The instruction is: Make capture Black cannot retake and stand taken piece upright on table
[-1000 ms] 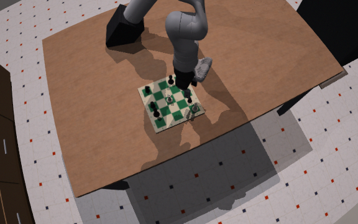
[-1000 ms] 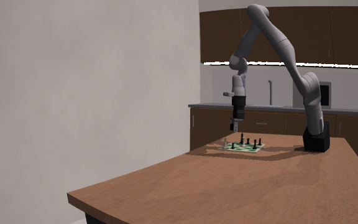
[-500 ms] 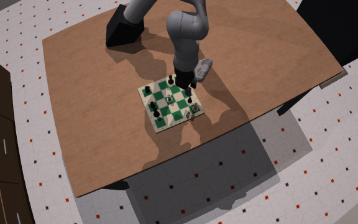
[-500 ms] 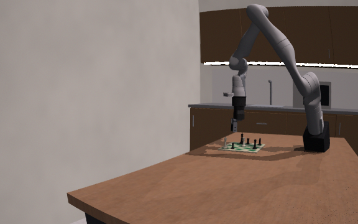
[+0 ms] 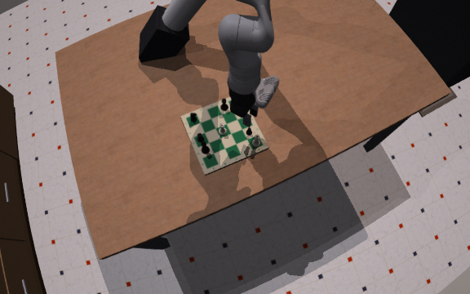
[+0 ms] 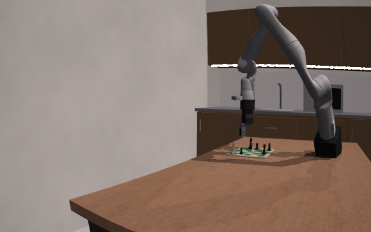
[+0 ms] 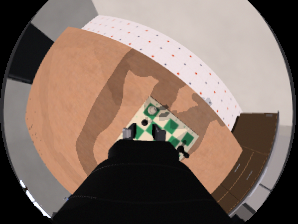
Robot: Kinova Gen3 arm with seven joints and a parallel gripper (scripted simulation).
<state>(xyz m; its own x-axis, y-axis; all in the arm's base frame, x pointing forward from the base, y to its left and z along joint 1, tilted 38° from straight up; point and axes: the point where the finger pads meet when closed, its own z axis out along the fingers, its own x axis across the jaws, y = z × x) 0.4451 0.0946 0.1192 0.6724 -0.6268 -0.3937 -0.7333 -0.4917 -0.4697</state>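
My hand is 3 cm past the cream chessboard, 8 cm to the left of it and 11 cm above it.
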